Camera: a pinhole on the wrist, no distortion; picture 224 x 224 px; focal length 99.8 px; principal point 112.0 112.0 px. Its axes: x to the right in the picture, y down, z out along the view. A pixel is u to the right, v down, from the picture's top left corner.
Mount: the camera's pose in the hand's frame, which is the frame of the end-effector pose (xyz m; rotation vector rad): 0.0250 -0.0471 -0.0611 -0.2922 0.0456 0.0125
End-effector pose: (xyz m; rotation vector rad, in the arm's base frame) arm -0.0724 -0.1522 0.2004 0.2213 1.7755 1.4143
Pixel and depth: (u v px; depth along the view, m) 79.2 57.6 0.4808
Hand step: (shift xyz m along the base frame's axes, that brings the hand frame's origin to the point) 0.4558 0.2288 -0.0951
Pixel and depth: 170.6 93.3 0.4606
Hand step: 0.0672 0.4735 -0.1580
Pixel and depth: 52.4 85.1 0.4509
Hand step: 0.4417 0.1579 0.0717
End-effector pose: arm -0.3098 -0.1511 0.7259 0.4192 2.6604 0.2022
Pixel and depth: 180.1 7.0 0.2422
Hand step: -0.1289 -0.1240 -0.3384
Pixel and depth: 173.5 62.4 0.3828
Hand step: -0.1172 0.0057 -0.4478
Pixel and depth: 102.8 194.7 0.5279
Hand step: 0.2853 0.5149 -0.1744
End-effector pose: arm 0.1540 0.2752 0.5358 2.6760 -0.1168 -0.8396
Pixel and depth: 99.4 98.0 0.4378
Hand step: -0.2227 -0.1262 -0.2790
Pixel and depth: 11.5 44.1 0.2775
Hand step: -0.3538 0.1041 -0.1308
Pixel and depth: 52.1 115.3 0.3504
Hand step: -0.2981 -0.1112 -0.1027
